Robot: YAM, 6 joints.
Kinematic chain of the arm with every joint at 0, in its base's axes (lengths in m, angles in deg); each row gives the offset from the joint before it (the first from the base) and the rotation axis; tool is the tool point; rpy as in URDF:
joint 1: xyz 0 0 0.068 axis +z
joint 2: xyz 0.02 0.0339 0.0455 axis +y
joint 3: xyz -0.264 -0.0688 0 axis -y
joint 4: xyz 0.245 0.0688 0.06 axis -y
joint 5: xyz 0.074 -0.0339 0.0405 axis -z
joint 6: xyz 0.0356 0 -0.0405 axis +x
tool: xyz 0 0 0 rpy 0 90 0
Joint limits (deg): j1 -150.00..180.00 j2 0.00..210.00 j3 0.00..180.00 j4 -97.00..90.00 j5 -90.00..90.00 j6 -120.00..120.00
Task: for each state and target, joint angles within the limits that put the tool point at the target. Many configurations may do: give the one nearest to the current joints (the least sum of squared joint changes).
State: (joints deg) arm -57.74 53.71 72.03 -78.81 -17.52 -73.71
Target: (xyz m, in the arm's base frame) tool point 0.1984 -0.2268 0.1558
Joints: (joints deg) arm -50.80 105.44 66.91 -61.14 -17.03 -73.71
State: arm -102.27 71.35 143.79 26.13 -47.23 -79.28
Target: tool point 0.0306 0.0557 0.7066
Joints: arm -94.54 68.09 137.45 26.27 -47.14 -79.28
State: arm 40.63 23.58 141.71 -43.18 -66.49 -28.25
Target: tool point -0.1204 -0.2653 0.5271
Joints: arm 71.97 26.84 132.26 -48.86 -65.33 -28.25
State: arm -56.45 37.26 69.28 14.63 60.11 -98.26
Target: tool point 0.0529 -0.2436 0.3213
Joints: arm -70.69 64.06 46.66 8.92 59.38 -98.26
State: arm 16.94 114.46 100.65 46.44 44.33 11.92
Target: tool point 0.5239 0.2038 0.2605
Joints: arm 23.56 138.51 112.12 41.95 39.36 11.92
